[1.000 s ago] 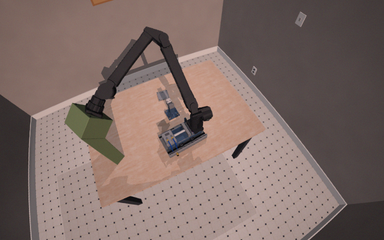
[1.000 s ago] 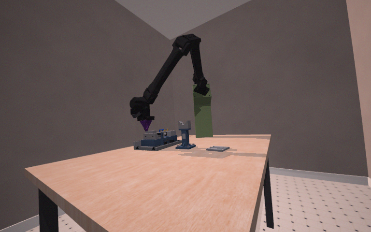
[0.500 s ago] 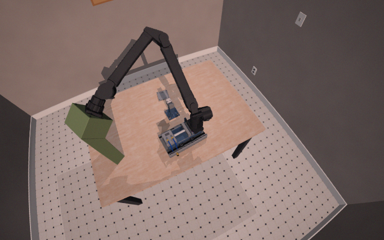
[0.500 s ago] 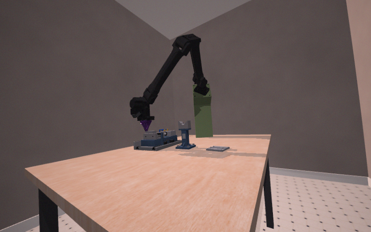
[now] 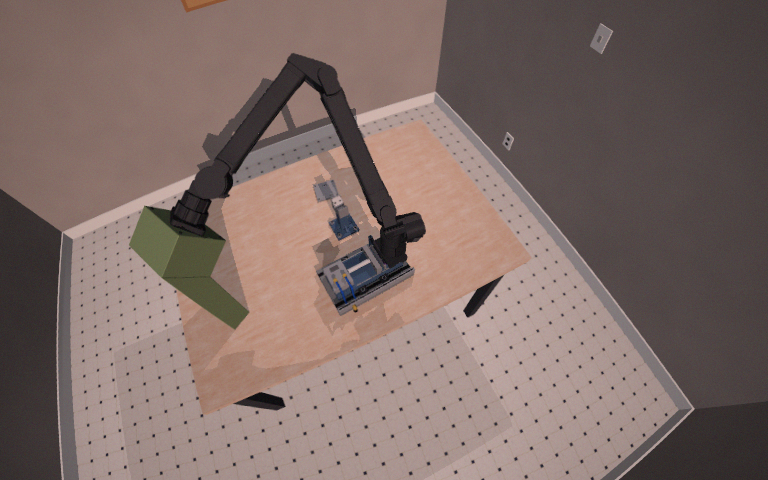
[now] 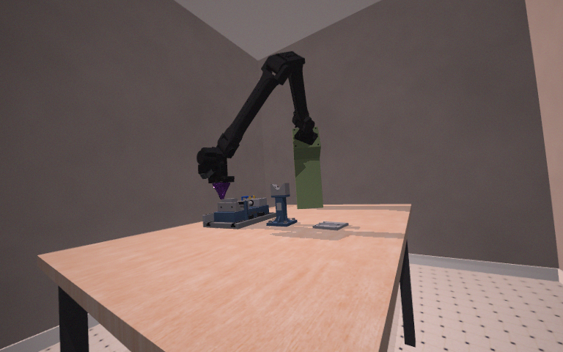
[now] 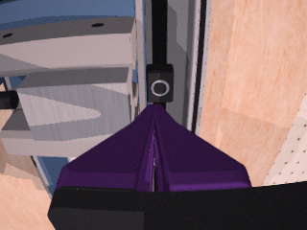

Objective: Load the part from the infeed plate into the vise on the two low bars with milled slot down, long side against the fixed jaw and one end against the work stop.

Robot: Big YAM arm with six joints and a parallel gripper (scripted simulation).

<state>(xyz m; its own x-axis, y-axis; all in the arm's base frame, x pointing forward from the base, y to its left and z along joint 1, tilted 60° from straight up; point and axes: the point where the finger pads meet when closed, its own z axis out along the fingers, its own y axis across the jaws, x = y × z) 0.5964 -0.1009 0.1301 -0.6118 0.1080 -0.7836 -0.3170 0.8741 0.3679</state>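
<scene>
Now: hand 4 cm to the right of the part, 3 cm above it and 2 cm past it. Round my hand: fixed jaw (7 cm to the left, 4 cm below); work stop rod (9 cm to the left, 5 cm behind, 3 cm below); moving jaw (6 cm behind, 4 cm to the left, 4 cm below).
</scene>
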